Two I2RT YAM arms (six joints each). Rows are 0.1 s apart.
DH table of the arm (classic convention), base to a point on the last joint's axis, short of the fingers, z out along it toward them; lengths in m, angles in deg. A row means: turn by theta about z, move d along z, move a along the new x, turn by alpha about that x. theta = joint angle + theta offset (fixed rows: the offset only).
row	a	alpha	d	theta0
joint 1	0.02	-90	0.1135	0
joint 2	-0.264	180	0	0
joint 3	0.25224	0	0	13.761
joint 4	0.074	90	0	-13.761
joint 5	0	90	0	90
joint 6	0	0	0.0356	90
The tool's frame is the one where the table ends.
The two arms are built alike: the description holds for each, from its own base.
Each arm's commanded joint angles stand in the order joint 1, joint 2, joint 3, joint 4, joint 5, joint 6.
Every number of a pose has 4 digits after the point.
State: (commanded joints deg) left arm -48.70 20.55 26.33 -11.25 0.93 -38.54; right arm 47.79 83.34 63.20 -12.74 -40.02 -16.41
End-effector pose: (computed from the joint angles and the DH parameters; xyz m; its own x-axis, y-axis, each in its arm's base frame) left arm 0.0785 -0.0902 0.2801 -0.5239 -0.3476 -0.7776 0.5567 0.5513 -0.6214; right arm 0.2015 0.2562 0.2927 -0.0871 -0.4181 -0.9042 -0.9952 -0.0038 0.0976
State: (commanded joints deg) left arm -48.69 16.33 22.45 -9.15 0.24 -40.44; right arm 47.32 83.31 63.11 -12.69 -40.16 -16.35
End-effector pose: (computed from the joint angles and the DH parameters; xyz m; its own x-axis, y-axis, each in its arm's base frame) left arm 0.0747 -0.0852 0.2677 -0.5156 -0.3959 -0.7599 0.5512 0.5258 -0.6479; right arm 0.2034 0.2544 0.2925 -0.0917 -0.4168 -0.9043 -0.9950 0.0027 0.0997
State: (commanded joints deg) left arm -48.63 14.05 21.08 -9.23 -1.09 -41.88; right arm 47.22 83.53 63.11 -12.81 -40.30 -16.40
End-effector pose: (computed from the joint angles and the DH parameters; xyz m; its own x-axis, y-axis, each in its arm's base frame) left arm 0.0727 -0.0815 0.2629 -0.5114 -0.4292 -0.7445 0.5324 0.5218 -0.6665; right arm 0.2041 0.2545 0.2911 -0.0953 -0.4200 -0.9025 -0.9946 0.0024 0.1038
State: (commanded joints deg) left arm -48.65 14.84 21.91 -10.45 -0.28 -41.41; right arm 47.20 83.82 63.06 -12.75 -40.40 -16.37
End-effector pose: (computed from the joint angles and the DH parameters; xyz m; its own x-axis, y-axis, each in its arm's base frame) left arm 0.0728 -0.0824 0.2644 -0.5236 -0.4062 -0.7489 0.5348 0.5275 -0.6601; right arm 0.2047 0.2551 0.2894 -0.0989 -0.4227 -0.9008 -0.9941 0.0018 0.1083
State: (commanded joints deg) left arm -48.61 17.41 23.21 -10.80 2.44 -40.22; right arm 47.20 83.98 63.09 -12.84 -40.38 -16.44
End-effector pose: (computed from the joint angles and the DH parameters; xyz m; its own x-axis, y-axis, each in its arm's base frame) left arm 0.0749 -0.0872 0.2674 -0.5461 -0.3561 -0.7583 0.5565 0.5223 -0.6461; right arm 0.2051 0.2554 0.2886 -0.1001 -0.4254 -0.8995 -0.9940 0.0019 0.1097
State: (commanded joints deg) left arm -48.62 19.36 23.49 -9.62 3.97 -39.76; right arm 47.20 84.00 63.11 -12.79 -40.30 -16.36
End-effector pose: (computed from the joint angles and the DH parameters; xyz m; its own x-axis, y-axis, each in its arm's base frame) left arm 0.0775 -0.0917 0.2680 -0.5565 -0.3335 -0.7610 0.5700 0.5131 -0.6417; right arm 0.2052 0.2555 0.2887 -0.1009 -0.4251 -0.8995 -0.9940 0.0037 0.1098
